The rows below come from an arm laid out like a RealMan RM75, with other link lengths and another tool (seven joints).
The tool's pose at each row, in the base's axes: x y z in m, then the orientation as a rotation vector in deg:
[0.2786 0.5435 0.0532 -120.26 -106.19 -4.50]
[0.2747 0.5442 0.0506 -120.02 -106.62 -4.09]
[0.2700 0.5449 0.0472 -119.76 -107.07 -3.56]
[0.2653 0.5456 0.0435 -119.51 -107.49 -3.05]
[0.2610 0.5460 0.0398 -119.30 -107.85 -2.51]
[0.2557 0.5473 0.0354 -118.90 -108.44 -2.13]
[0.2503 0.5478 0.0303 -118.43 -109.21 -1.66]
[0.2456 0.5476 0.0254 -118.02 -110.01 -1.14]
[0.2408 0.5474 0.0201 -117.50 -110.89 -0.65]
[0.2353 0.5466 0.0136 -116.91 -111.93 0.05]
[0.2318 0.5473 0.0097 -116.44 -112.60 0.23]
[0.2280 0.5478 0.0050 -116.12 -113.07 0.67]
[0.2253 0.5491 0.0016 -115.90 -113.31 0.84]
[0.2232 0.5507 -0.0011 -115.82 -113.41 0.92]
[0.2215 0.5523 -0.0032 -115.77 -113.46 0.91]
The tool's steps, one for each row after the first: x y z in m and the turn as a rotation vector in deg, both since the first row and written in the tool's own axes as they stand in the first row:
[-0.0006 -0.0033 0.0033 0.16 -0.31 -0.29]
[-0.0015 -0.0072 0.0076 0.38 -0.69 -0.58]
[-0.0025 -0.0111 0.0121 0.60 -1.05 -0.85]
[-0.0037 -0.0145 0.0165 0.83 -1.41 -1.07]
[-0.0044 -0.0188 0.0220 1.00 -1.73 -1.52]
[-0.0061 -0.0230 0.0279 1.17 -2.15 -2.08]
[-0.0083 -0.0265 0.0333 1.32 -2.64 -2.62]
[-0.0105 -0.0300 0.0391 1.47 -3.12 -3.26]
[-0.0138 -0.0339 0.0460 1.69 -3.76 -3.99]
[-0.0147 -0.0365 0.0505 1.75 -3.99 -4.53]
[-0.0160 -0.0393 0.0557 1.93 -4.33 -4.86]
[-0.0161 -0.0413 0.0598 2.03 -4.44 -5.07]
[-0.0155 -0.0429 0.0631 2.07 -4.50 -5.15]
[-0.0148 -0.0443 0.0659 2.08 -4.50 -5.20]

